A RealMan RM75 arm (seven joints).
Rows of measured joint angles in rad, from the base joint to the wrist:
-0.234 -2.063 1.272 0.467 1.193 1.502 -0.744
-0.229 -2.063 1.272 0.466 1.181 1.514 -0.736
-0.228 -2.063 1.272 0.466 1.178 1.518 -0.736
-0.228 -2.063 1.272 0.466 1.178 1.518 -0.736
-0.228 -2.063 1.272 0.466 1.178 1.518 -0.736
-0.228 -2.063 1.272 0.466 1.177 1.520 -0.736
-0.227 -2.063 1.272 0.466 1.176 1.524 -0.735
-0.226 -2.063 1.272 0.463 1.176 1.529 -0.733
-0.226 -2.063 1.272 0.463 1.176 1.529 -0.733
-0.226 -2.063 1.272 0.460 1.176 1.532 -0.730
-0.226 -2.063 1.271 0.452 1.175 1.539 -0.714
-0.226 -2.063 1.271 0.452 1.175 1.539 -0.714
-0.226 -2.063 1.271 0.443 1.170 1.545 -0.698
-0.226 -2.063 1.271 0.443 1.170 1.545 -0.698
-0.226 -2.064 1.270 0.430 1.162 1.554 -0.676
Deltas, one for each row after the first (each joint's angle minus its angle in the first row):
0.005 0.000 0.000 -0.001 -0.012 0.012 0.008
0.006 0.000 0.000 -0.001 -0.015 0.016 0.008
0.006 0.000 0.000 -0.001 -0.015 0.016 0.008
0.006 0.000 0.000 -0.001 -0.015 0.016 0.008
0.006 0.000 0.000 -0.001 -0.016 0.018 0.008
0.007 0.000 0.000 -0.001 -0.017 0.022 0.009
0.008 0.000 0.000 -0.004 -0.017 0.027 0.011
0.008 0.000 0.000 -0.004 -0.017 0.027 0.011
0.008 0.000 0.000 -0.007 -0.017 0.030 0.014
0.008 0.000 -0.001 -0.015 -0.018 0.037 0.030
0.008 0.000 -0.001 -0.015 -0.018 0.037 0.030
0.008 0.000 -0.001 -0.024 -0.023 0.043 0.046
0.008 0.000 -0.001 -0.024 -0.023 0.043 0.046
0.008 -0.001 -0.002 -0.037 -0.031 0.052 0.068

